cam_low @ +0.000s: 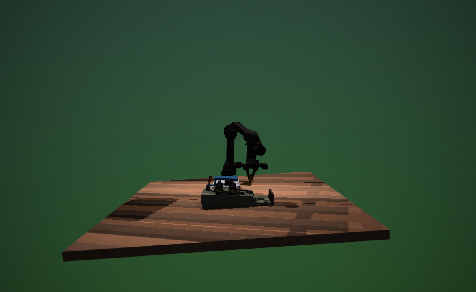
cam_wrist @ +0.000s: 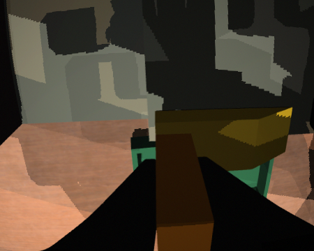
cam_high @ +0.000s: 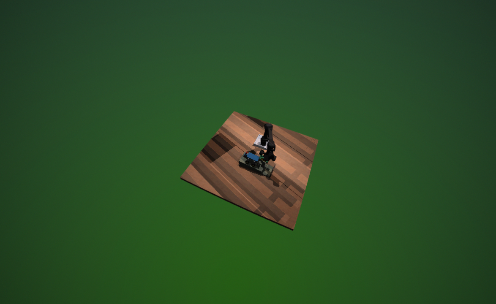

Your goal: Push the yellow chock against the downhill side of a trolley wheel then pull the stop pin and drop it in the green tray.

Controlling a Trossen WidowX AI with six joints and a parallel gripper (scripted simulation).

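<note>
My gripper tip is 24 cm to the left of the red-headed stop pin, 1 cm below it and 1 cm past it. Also, from my gripper tip: end stop: 10 cm to the left, 8 cm below, 8 cm ahead; then green tray: 12 cm below, 8 cm behind, 3 cm to the right; then yellow chock: 2 cm to the right, 1 cm below.
</note>
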